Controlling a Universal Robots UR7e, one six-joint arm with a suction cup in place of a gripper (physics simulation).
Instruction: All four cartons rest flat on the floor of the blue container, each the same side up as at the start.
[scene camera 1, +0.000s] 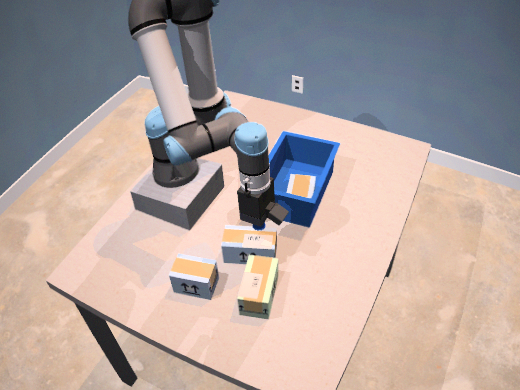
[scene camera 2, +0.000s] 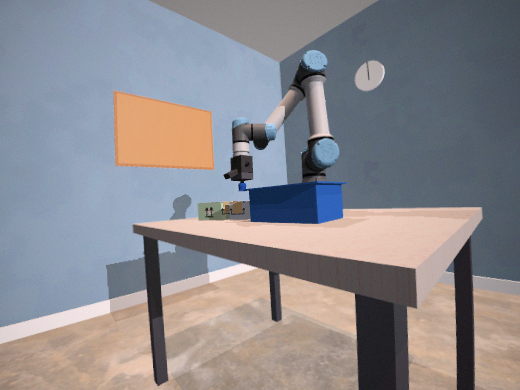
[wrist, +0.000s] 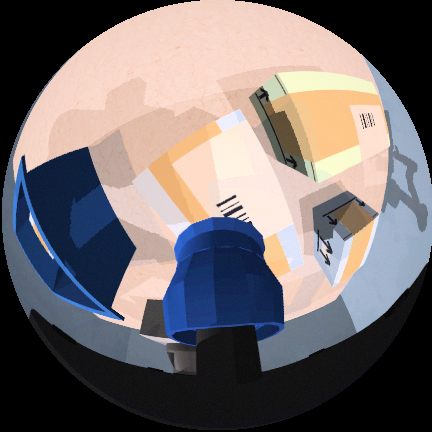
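Where they show: end effector, tool point: (scene camera 2: 242, 190) (wrist: 219, 255); arm's base, origin of the base link: (scene camera 1: 176, 172).
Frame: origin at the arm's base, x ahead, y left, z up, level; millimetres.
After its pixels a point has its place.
My suction gripper (scene camera 1: 258, 227) (scene camera 2: 242, 187) (wrist: 220, 232) is open and empty, a little above the large white-and-blue carton (scene camera 1: 235, 237) {x 310, y -134, z -13 mm} (scene camera 2: 245, 212) {x 392, y -49, z -61 mm} (wrist: 250, 170) {x 387, y -122, z -13 mm}. That carton lies flat on the table, orange tape and label on top, arrows up. A pale green carton (scene camera 1: 261, 280) {x 450, y -231, z -10 mm} (scene camera 2: 209, 211) {x 475, y -213, z -51 mm} (wrist: 325, 120) {x 422, y -179, z -10 mm} stands close in front of it, arrows up. A smaller white-and-blue carton (scene camera 1: 192, 270) {x 273, y -292, z -11 mm} (wrist: 345, 240) {x 309, y -233, z -11 mm} stands to the left in scene camera 1, arrows up. A white-and-orange carton (scene camera 1: 301, 186) {x 385, y 125, z 2 mm} lies flat inside the blue container (scene camera 1: 295, 211) {x 401, y 55, z -35 mm} (scene camera 2: 285, 205) {x 423, y 222, z -34 mm} (wrist: 100, 195) {x 374, y 51, z -80 mm}; its sides are hidden.
The blue container stands on the table (scene camera 1: 380, 170) {x 550, y 422, z -90 mm} (scene camera 2: 380, 240) {x 555, y 576, z -90 mm}, behind and to the right of the large carton in scene camera 1. Its raised walls are beside the arm's wrist. The grey base block (scene camera 1: 200, 200) {x 127, y -47, z -29 mm} under the arm stands to the left of the container.
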